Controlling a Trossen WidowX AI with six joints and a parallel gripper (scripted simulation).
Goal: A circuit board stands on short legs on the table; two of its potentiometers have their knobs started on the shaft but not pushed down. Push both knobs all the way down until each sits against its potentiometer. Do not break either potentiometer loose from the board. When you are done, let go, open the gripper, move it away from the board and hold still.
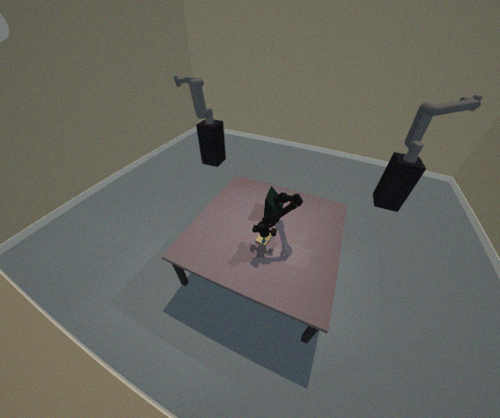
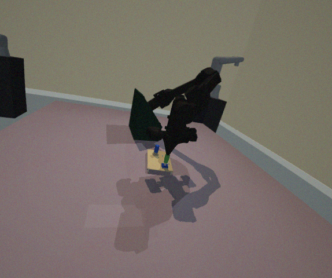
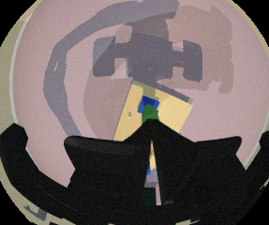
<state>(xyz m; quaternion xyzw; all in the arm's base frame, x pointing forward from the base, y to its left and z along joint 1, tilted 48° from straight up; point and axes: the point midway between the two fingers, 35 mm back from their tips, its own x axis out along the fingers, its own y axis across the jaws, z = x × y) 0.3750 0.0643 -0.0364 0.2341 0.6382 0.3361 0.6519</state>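
My gripper tip is 90 mm past the blue knob, 10 mm to the left of it and 20 mm above it.
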